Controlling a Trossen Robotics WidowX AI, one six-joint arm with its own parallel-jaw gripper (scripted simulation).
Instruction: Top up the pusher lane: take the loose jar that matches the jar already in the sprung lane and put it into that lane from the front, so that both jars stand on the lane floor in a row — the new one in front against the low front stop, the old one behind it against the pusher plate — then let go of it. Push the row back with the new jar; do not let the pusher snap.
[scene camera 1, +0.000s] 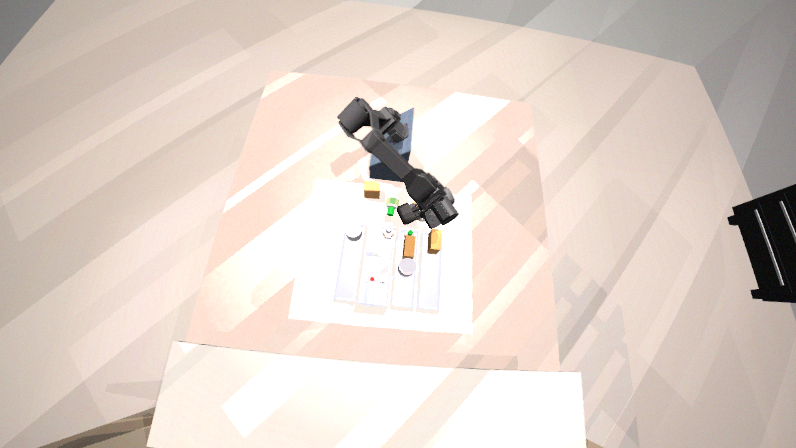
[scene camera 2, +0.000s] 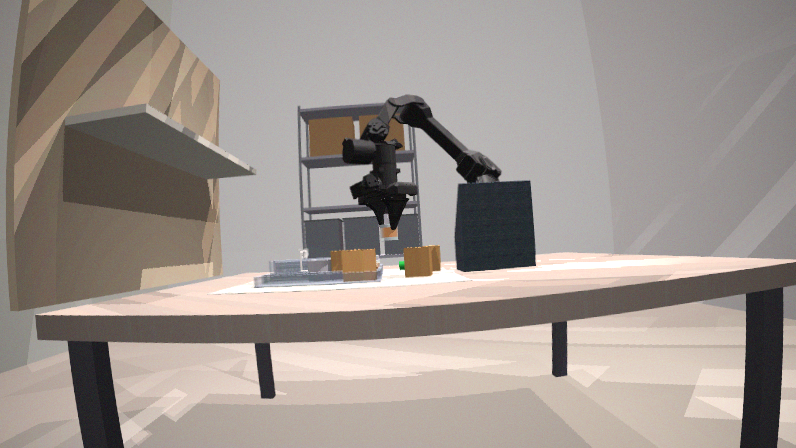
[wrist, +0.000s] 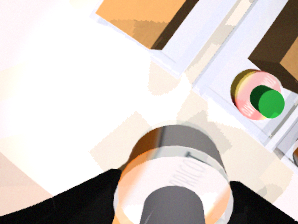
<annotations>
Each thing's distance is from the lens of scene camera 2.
gripper (scene camera 2: 388, 230): 1.19 m
orange box (scene camera 2: 364, 260): 1.11 m
</annotations>
